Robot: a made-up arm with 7 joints.
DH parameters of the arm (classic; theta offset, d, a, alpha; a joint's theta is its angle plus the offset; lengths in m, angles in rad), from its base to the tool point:
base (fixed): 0 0 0 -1.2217
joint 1: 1.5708 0 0 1.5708
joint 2: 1.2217 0 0 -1.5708
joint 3: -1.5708 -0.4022 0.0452 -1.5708
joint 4: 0 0 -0.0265 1.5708
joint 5: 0 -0.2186 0 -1.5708
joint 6: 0 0 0 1.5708
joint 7: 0 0 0 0
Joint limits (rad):
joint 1: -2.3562..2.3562
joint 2: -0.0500..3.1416
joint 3: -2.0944..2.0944
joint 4: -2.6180..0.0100
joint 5: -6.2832..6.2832
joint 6: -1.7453..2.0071
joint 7: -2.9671..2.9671
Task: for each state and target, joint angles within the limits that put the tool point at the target. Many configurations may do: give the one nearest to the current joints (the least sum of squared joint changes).
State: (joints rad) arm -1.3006 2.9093 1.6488 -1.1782 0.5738 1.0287 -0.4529
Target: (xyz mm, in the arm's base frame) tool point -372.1 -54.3 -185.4
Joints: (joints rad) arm -1.7805 3.1416 1.8692 -2.0097 0.5738 1.0287 -0.4529
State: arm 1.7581 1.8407 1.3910 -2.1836 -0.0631 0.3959 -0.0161
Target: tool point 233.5 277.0 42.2
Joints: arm 1.6916 1.9547 1.4552 -2.2642 -0.0631 0.3959 -0.0161
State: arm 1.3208 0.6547 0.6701 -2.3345 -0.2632 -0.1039 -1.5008
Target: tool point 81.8 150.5 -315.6
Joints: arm 0.4372 0.2888 0.2234 -2.2899 -0.2632 -0.1039 -1.5008
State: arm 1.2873 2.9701 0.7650 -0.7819 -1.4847 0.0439 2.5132
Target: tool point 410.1 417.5 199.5
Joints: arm 1.2137 2.4897 0.7154 -0.5380 -1.4847 0.0439 2.5132
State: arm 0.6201 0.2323 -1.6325 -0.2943 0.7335 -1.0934 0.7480
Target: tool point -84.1 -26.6 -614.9
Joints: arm 0.1539 0.1530 -1.5367 -0.4617 0.7335 -1.0934 0.7480
